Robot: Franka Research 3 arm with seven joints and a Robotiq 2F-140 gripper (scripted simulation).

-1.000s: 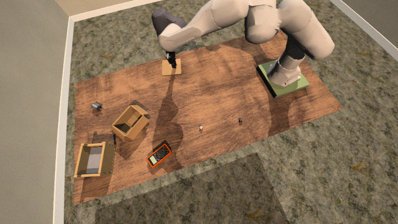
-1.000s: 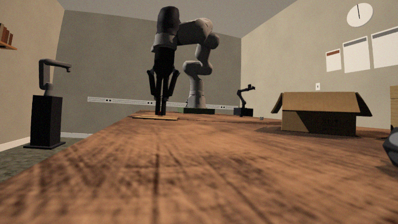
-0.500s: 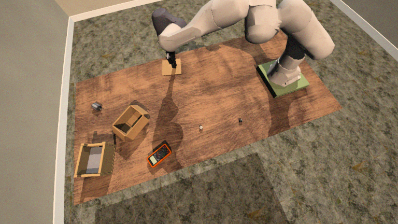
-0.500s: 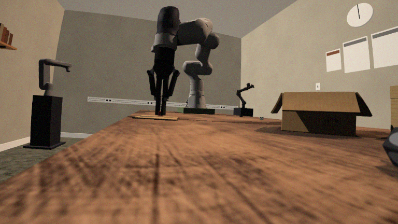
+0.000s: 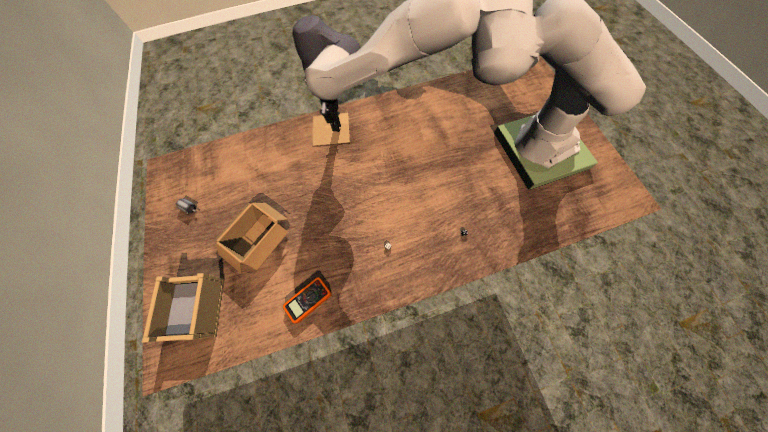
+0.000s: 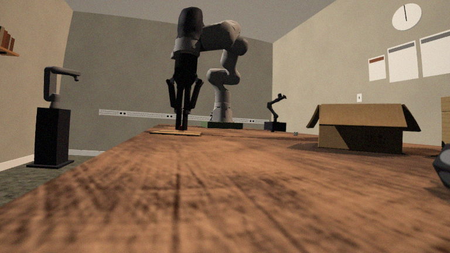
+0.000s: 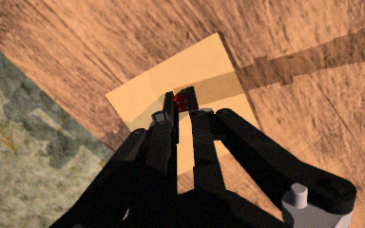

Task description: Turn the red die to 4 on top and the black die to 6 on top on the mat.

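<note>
The red die lies 30 mm below my hand. Round my hand: cardboard box (340 mm ahead, 350 mm to the left); tan mat (20 mm ahead, 10 mm to the right, 40 mm below); white die (50 mm behind, 490 mm to the left, 30 mm below).
</note>
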